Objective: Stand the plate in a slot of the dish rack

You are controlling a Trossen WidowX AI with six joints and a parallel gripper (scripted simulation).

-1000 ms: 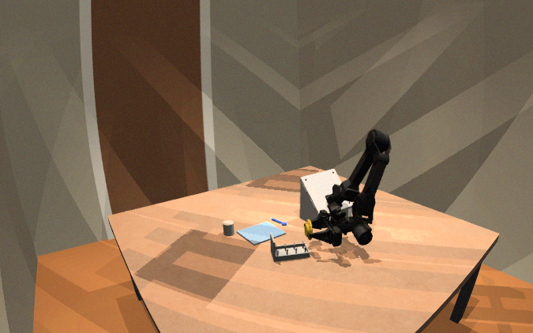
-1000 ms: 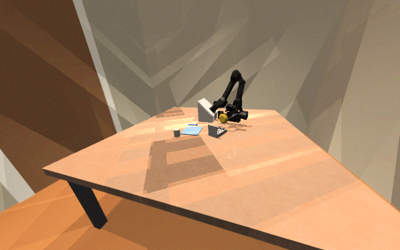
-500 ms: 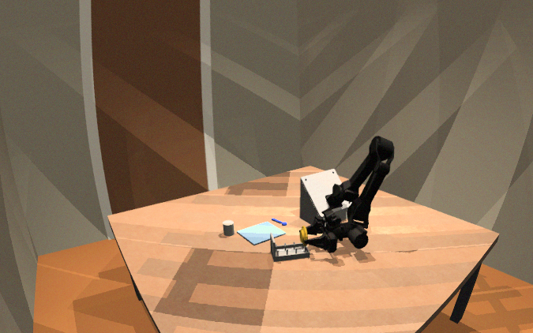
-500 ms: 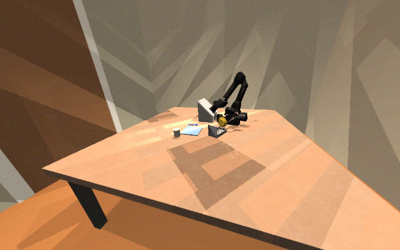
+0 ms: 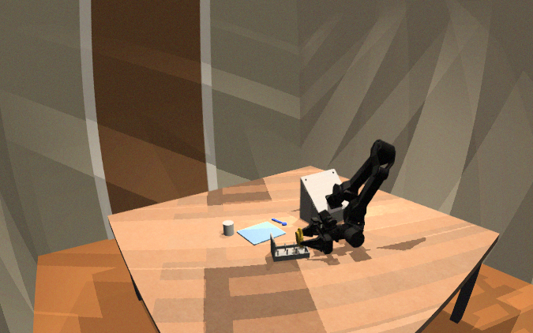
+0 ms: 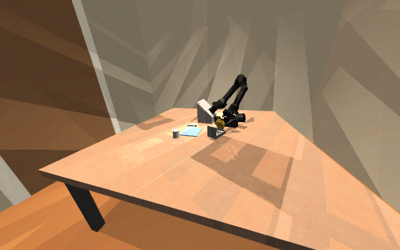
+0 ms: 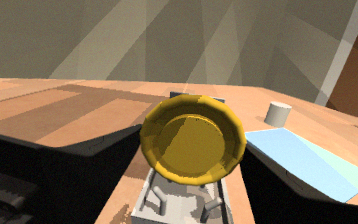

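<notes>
Now: the dish rack 40 mm below my gripper tip, 20 mm ahead of it and 10 mm to the right of it. Round my gripper tip: yellow plate: 10 mm behind; blue spoon: 240 mm to the right, 80 mm behind, 60 mm below; light blue mat: 210 mm to the right, 60 mm below, 30 mm ahead.
</notes>
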